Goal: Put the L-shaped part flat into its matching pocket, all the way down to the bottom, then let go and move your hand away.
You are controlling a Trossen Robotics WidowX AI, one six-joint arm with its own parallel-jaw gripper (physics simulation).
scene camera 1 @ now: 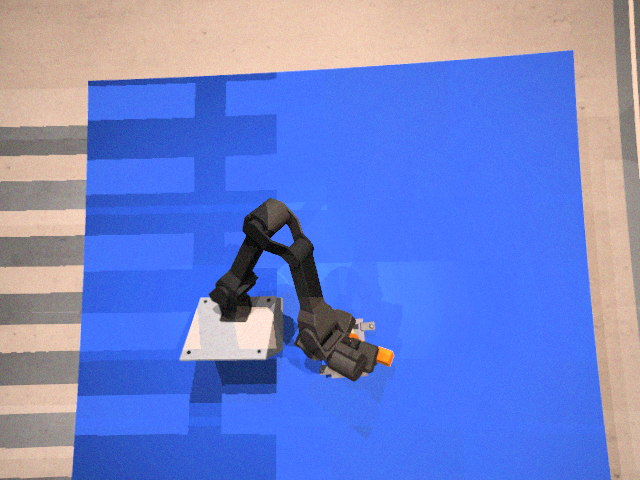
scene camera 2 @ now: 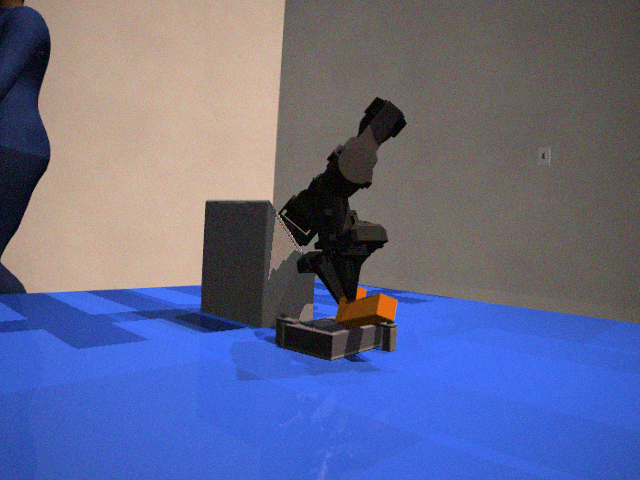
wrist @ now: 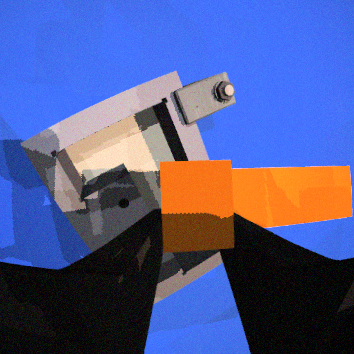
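Where they show: gripper, fingertip midpoint: (scene camera 1: 351, 346) (scene camera 2: 347, 304) (wrist: 189, 217); arm's base at its link origin: (scene camera 1: 236, 311) (scene camera 2: 272, 251).
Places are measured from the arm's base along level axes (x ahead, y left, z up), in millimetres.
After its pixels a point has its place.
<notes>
The orange L-shaped part (scene camera 1: 385, 356) @[x 354, y -99, z -40 mm] (scene camera 2: 368, 311) @[x 345, y -117, z -59 mm] (wrist: 197, 187) @[x 273, y -55, z -40 mm] is held at about rim height over one side of the grey pocket frame (scene camera 2: 305, 338) @[x 264, y -157, z -108 mm] (wrist: 115, 105) @[x 263, y -22, z -94 mm]. In the wrist view one leg points right, past the frame's outer edge, and the part is turned relative to the frame's walls. The pocket floor (wrist: 115, 150) @[x 255, y -49, z -125 mm] shows left of the part. Whether the part touches the rim cannot be told. My gripper (scene camera 2: 347, 301) @[x 273, y -79, z -62 mm] (wrist: 189, 217) @[x 273, y -79, z -62 mm] is shut on the part, with a black finger on each side. In scene camera 1 the arm hides the fingertips and most of the frame.
A grey tab with a bolt (scene camera 1: 367, 326) @[x 311, y -32, z -90 mm] (wrist: 205, 98) @[x 310, y -33, z -89 mm] sticks out from the frame's side. The arm's base block (scene camera 1: 217, 330) @[x -32, y -42, z 40 mm] (scene camera 2: 235, 258) @[x 12, y -102, z -13 mm] stands close beside the frame. The blue mat (scene camera 1: 439, 155) @[x 496, y 413, z -131 mm] (scene camera 2: 465, 387) @[x 493, y -108, z -130 mm] lies under both. A person (scene camera 2: 20, 103) stands at the left in scene camera 2.
</notes>
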